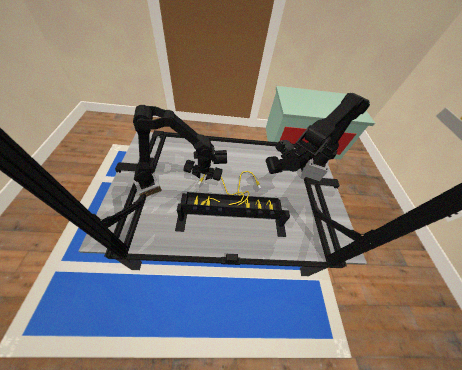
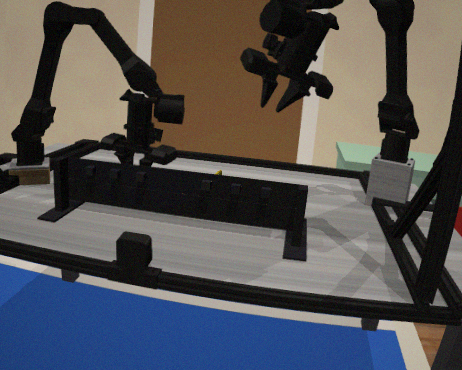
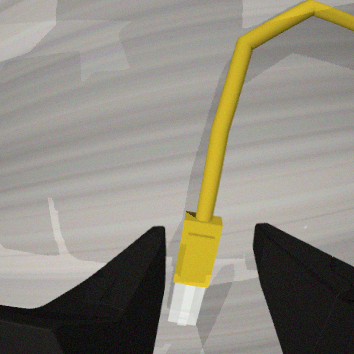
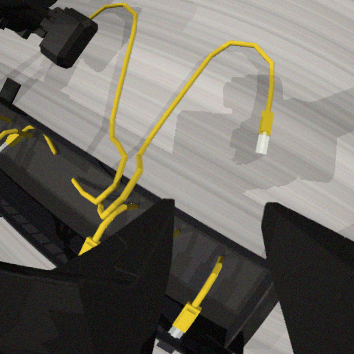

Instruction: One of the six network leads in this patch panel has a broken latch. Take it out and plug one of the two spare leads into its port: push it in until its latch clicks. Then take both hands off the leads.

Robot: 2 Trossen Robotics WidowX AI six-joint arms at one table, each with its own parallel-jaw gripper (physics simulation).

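Places are measured from the left arm's base along level axes (x ahead, y left, z up), in millimetres.
Pixels of known places: left gripper, fingertip midpoint: (image 1: 202,178) (image 3: 209,236); right gripper, fingertip midpoint: (image 2: 269,109) (image 4: 219,212); left arm's base at its link origin: (image 1: 146,182) (image 2: 29,162); right arm's base at its link origin: (image 1: 319,161) (image 2: 394,159).
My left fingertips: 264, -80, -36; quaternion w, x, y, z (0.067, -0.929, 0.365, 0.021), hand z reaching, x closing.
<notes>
For each thing: its top centre in the pictures, then the offset to it from my left fingertips, as dx, dy, dz. "spot": a spot on its surface instead.
- black patch panel at its top centre: (image 4: 29,218) (image 2: 178,166) (image 1: 234,203) +29, -255, +101
- spare lead's yellow plug at its top centre: (image 3: 190,285) -17, -9, +5
- spare lead's plug at a spot on its surface: (image 4: 266,123) (image 1: 258,182) spot: +253, -166, +5
The black patch panel (image 1: 231,212) (image 2: 175,195) stands on the table with several yellow leads in it, one lead's plug (image 4: 186,317) near its end. I cannot tell which latch is broken. One spare lead's yellow plug (image 3: 199,252) with its clear tip lies between the fingers of my left gripper (image 3: 209,236) (image 2: 136,162), which is open, with a gap on both sides. The other spare lead's plug (image 4: 266,123) (image 1: 258,186) is at the free end of a looped cable above the table. My right gripper (image 2: 271,108) (image 4: 219,212) is open and empty, high above the table.
Both spare cables (image 4: 118,90) (image 4: 175,102) loop up from behind the panel and cross near it. A black frame bar (image 2: 240,290) with a small black block (image 2: 134,250) runs along the front edge. A green cabinet (image 1: 312,104) stands behind the table at the right.
</notes>
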